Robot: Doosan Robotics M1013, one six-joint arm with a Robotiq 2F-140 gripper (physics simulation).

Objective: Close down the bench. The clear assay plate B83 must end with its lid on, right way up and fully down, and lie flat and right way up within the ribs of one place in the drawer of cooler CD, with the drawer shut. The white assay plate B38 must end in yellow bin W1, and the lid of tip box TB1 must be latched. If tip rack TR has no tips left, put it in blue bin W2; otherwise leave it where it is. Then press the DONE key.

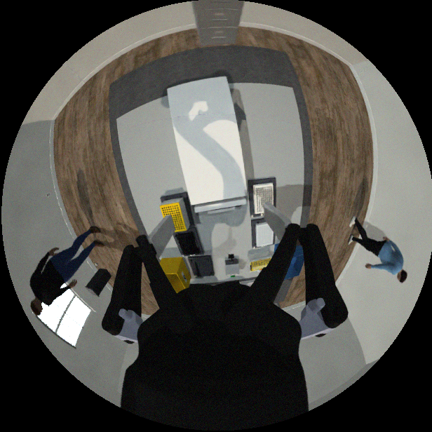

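My gripper (217,216) is open and empty, high above the bench. The big white cooler (210,165) stands at the back; its drawer front (220,205) looks shut. A pale plate with a well grid (263,198) lies in a dark holder at right. A smooth pale plate or lid (264,234) lies in the holder in front of it; I cannot tell which is B83 or B38. A yellow gridded rack or box (173,216) sits at left, another yellow gridded piece (259,264) at front right; labels, tips and latch are unreadable. The yellow bin (172,272) is front left, the blue bin (296,262) front right.
A black holder (188,242) and a dark grey one (201,265) stand between the left yellow piece and the bench front. A small grey device (232,266) with a green spot stands at the front middle. Two people stand on the floor, one at each side.
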